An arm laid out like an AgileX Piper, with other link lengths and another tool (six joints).
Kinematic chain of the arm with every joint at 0, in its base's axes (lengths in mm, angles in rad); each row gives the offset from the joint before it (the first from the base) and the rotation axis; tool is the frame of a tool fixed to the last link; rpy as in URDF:
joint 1: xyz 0 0 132.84 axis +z
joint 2: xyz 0 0 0 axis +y
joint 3: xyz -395.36 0 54.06 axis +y
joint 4: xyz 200.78 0 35.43 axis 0.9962 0 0.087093
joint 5: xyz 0 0 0 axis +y
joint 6: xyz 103.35 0 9.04 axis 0.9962 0 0.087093
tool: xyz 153.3 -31 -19.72 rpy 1.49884 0.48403 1.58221
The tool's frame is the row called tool.
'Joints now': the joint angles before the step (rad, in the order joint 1, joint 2, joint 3, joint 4, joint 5, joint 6). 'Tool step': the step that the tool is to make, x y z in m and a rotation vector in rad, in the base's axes. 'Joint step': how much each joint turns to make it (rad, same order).
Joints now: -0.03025 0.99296 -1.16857 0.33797 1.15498 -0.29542
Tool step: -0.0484 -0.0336 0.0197 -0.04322 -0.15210 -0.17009
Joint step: -0.00010 -0.19196 -0.00012 -0.16245 0.00006 0.16439
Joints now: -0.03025 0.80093 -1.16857 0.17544 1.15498 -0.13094
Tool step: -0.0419 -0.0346 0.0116 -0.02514 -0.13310 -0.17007
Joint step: -0.00018 -0.14916 -0.00005 -0.16434 0.00233 0.14930
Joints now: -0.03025 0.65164 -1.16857 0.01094 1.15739 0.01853
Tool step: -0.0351 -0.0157 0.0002 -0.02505 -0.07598 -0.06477
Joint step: 0.00007 -0.10945 0.00150 -0.07300 0.03216 0.03965
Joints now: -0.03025 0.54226 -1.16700 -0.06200 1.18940 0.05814
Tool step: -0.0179 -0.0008 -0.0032 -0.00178 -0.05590 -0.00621
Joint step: 0.00004 -0.07137 0.01557 -0.00611 0.00016 0.00491
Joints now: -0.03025 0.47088 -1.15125 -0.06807 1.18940 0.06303
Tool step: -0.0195 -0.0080 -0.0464 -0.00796 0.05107 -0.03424
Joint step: 0.00000 -0.08577 0.13793 -0.03770 0.00029 0.02034
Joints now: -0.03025 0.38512 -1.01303 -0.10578 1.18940 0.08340
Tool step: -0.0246 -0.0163 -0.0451 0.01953 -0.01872 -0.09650
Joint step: 0.00018 -0.12782 0.14066 -0.08480 -0.01786 0.09742
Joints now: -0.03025 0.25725 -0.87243 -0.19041 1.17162 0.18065
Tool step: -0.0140 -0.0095 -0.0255 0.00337 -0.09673 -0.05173
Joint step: -0.00018 -0.13347 0.09631 -0.05397 -0.04880 0.05998
